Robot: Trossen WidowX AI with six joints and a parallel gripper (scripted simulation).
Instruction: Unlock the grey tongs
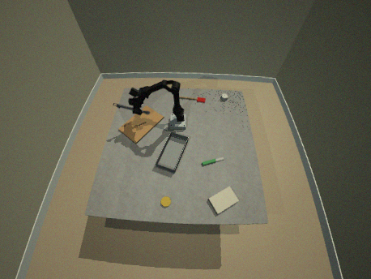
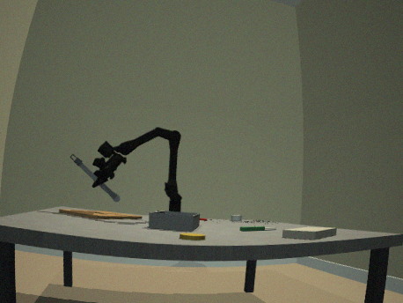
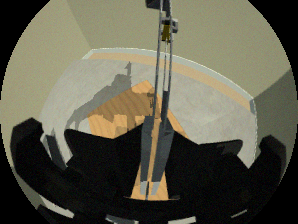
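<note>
Right now my gripper tip is 20 mm short of the wooden board, 50 mm to the right of it and 130 mm above it. From my gripper tip the other things lie so: dark roasting tin: 350 mm ahead, 320 mm to the left, 110 mm below; red-handled tool: 240 mm behind, 570 mm to the left, 130 mm below; yellow disc: 730 mm ahead, 240 mm to the left, 120 mm below.
</note>
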